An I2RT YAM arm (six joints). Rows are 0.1 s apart.
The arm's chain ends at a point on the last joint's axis. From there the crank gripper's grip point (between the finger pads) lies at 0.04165 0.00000 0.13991 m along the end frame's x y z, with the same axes.
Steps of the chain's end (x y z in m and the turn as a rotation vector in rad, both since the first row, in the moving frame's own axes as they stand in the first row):
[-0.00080 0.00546 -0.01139 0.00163 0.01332 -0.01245]
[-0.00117 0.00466 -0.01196 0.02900 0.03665 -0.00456]
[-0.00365 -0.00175 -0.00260 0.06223 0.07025 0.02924]
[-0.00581 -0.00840 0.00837 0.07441 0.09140 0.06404]
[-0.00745 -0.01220 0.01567 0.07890 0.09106 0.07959]
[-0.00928 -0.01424 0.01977 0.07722 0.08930 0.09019]
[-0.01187 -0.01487 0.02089 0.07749 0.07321 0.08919]
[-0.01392 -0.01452 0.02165 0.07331 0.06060 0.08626]
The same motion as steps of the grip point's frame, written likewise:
[0.00106 0.00470 -0.01196 0.00163 0.01332 -0.01245]
[0.00392 0.00042 -0.01364 0.02900 0.03665 -0.00456]
[0.00617 -0.00899 -0.00610 0.06223 0.07025 0.02924]
[0.00701 -0.01557 0.00370 0.07441 0.09140 0.06404]
[0.00538 -0.01924 0.01101 0.07890 0.09106 0.07959]
[0.00332 -0.02056 0.01524 0.07722 0.08930 0.09019]
[-0.00145 -0.02140 0.01720 0.07749 0.07321 0.08919]
[-0.00525 -0.02071 0.01863 0.07331 0.06060 0.08626]

